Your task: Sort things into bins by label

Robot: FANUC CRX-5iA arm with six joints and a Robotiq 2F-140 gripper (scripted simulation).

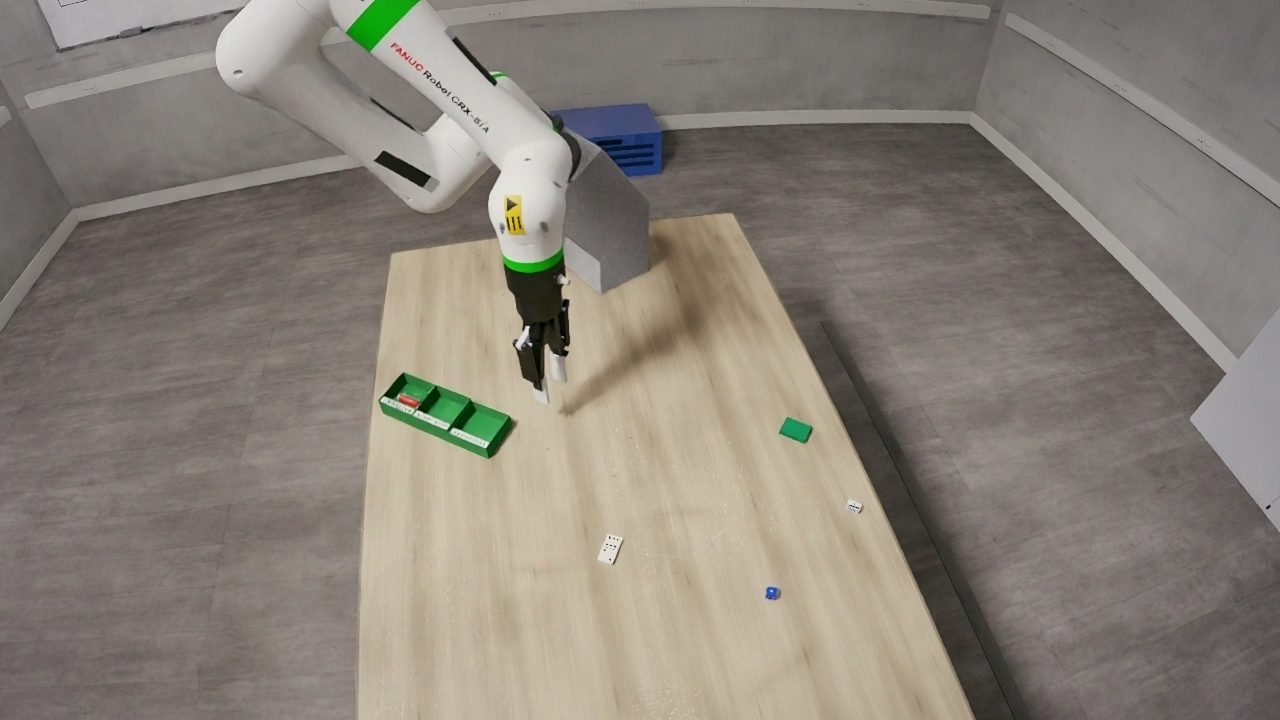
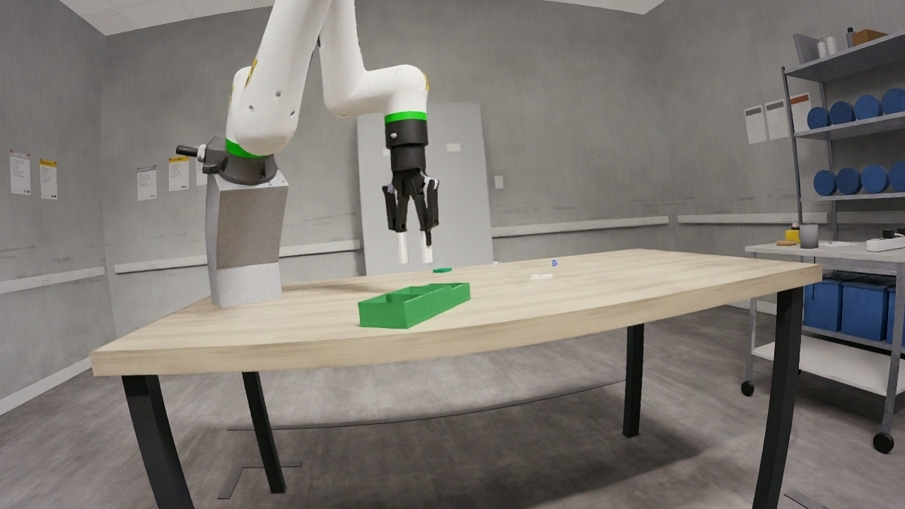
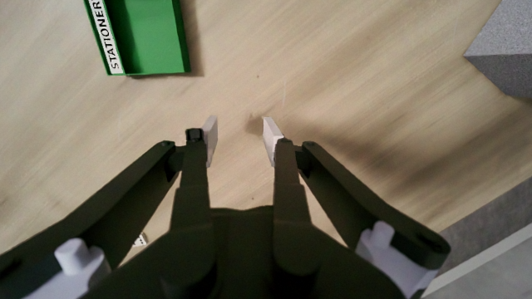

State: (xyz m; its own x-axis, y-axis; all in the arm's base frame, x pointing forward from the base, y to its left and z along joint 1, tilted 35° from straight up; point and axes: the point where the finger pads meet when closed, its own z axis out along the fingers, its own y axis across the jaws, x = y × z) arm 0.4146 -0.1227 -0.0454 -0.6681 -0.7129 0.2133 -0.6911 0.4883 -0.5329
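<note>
My gripper is now 160 mm short of the flat green block, 420 mm to the right of it and 100 mm above it. Also, from my hand: green battery: 100 mm behind, 270 mm to the right, 90 mm below; green three-compartment bin: 40 mm behind, 210 mm to the right, 80 mm below; red stick-like piece: 90 mm behind, 270 mm to the right, 90 mm below.
</note>
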